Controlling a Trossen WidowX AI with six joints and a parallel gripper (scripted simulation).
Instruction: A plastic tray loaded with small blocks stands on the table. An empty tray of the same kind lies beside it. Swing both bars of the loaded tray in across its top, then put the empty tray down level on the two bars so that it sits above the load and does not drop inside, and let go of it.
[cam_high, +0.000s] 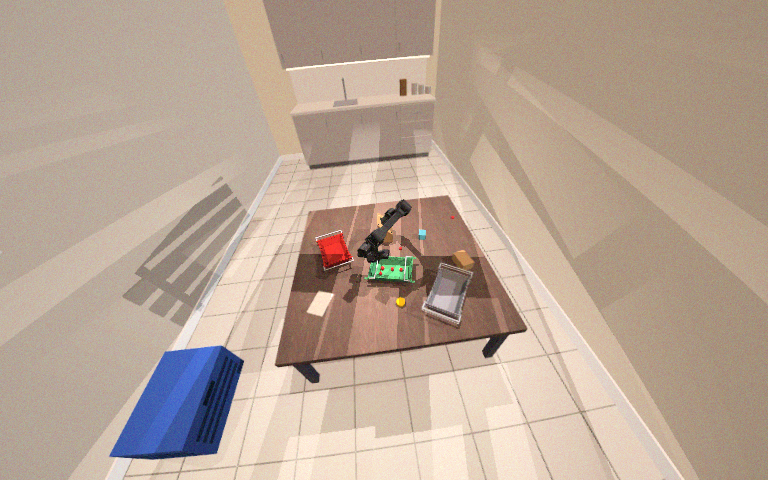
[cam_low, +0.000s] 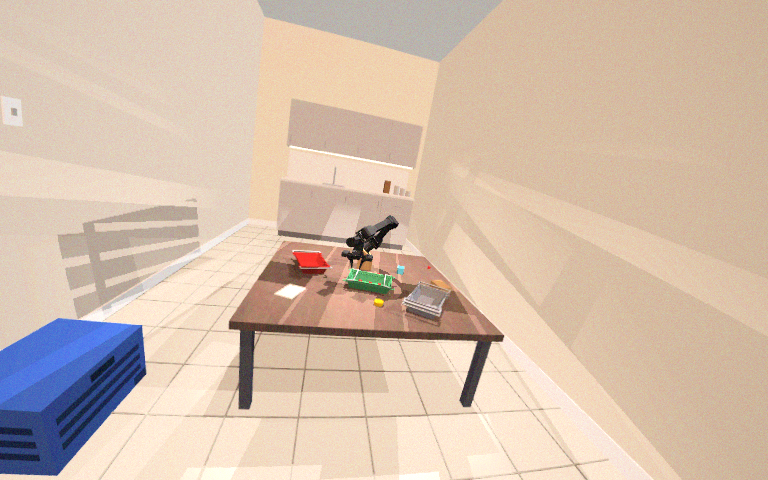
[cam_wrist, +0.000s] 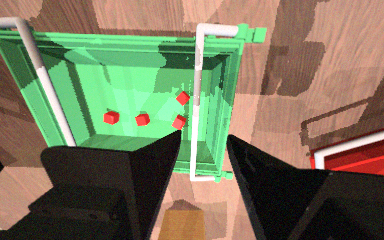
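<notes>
Now: gripper tip 240 mm past the red tray, 260 mm to the left of it and 50 mm above it. Also, from my gripper tip: white sheet: 140 mm ahead, 370 mm to the right, 100 mm below; small red block: 160 mm behind, 210 mm to the left, 90 mm below; yellow disc: 260 mm ahead, 90 mm to the left, 90 mm below.
</notes>
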